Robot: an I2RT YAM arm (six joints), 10 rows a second.
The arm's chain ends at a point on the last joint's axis. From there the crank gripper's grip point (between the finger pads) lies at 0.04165 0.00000 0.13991 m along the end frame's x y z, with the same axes.
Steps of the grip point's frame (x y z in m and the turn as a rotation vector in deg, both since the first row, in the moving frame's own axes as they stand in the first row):
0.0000, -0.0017, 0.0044, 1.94, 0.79, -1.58
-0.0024, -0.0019, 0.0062, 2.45, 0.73, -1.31
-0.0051, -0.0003, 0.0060, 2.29, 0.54, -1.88
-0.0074, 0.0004, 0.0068, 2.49, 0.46, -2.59
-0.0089, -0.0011, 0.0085, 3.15, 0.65, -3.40
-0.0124, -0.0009, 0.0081, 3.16, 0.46, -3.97
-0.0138, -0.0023, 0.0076, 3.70, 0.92, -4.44
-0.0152, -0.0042, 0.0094, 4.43, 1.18, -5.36
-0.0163, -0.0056, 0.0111, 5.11, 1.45, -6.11
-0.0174, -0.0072, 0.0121, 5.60, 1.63, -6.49
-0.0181, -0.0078, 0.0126, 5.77, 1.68, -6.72
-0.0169, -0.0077, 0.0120, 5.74, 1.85, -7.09
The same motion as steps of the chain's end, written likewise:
-0.0018, 0.0042, 0.0051, 1.94, 0.79, -1.58
-0.0041, 0.0050, 0.0069, 2.45, 0.73, -1.31
-0.0063, 0.0067, 0.0065, 2.29, 0.54, -1.88
-0.0083, 0.0084, 0.0073, 2.49, 0.46, -2.59
-0.0102, 0.0091, 0.0093, 3.15, 0.65, -3.40
-0.0132, 0.0097, 0.0087, 3.16, 0.46, -3.97
-0.0156, 0.0100, 0.0087, 3.70, 0.92, -4.44
-0.0174, 0.0106, 0.0109, 4.43, 1.18, -5.36
-0.0189, 0.0114, 0.0129, 5.11, 1.45, -6.11
-0.0203, 0.0113, 0.0142, 5.60, 1.63, -6.49
-0.0211, 0.0113, 0.0148, 5.77, 1.68, -6.72
-0.0202, 0.0116, 0.0144, 5.74, 1.85, -7.09

